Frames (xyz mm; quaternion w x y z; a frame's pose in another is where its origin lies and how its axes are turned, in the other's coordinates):
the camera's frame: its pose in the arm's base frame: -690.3 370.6 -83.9 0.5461 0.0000 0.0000 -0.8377
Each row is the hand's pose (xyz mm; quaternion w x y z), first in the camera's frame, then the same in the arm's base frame.
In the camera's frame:
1: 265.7 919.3 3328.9 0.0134 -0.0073 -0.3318 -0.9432
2: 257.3 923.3 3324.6 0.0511 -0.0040 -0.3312 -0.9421
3: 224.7 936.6 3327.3 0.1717 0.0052 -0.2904 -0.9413
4: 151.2 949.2 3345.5 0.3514 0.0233 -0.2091 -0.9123
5: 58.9 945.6 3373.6 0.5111 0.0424 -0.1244 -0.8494
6: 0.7 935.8 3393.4 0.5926 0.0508 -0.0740 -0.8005
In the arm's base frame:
1: 43.6 -243.5 3245.0 0.7828 0.2819 0.1751 0.5263
2: 50.7 -237.4 3240.7 0.7614 0.2797 0.1775 0.5573
3: 76.0 -212.9 3243.4 0.6948 0.2404 0.1630 0.6579
4: 117.2 -150.8 3261.6 0.5723 0.1624 0.1337 0.7926
5: 151.1 -64.9 3289.7 0.4324 0.0811 0.1035 0.8920
6: 165.6 -7.7 3309.5 0.3470 0.0342 0.0830 0.9336

